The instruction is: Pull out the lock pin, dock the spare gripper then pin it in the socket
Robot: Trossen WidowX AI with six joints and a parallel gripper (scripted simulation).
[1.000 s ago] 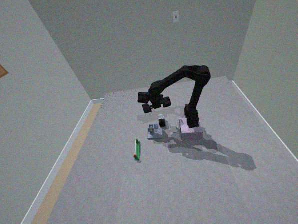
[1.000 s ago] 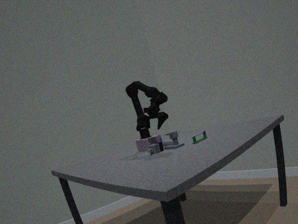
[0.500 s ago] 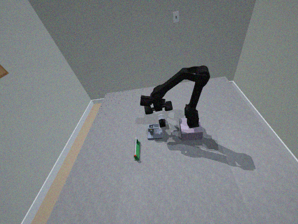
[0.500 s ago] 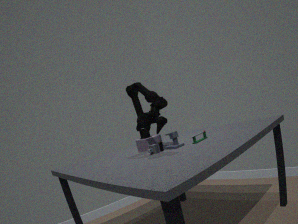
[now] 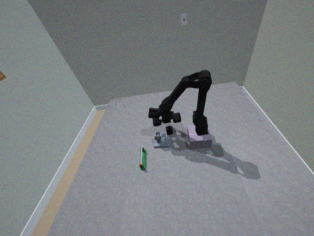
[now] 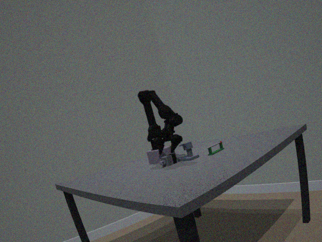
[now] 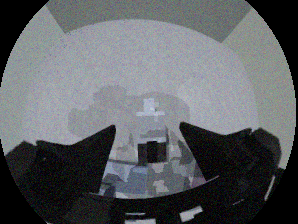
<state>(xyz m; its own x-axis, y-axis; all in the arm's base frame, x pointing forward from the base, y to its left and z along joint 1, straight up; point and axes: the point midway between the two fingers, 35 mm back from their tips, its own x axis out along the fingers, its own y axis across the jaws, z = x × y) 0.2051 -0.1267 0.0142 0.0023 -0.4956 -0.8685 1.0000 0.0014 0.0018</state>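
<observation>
My gripper tip is 40 mm above the spare gripper and 10 mm past it. The rest, counted from my gripper tip: socket 120 mm to the left, 70 mm ahead, 20 mm below; green cradle 230 mm to the left, 200 mm ahead, 50 mm below.
</observation>
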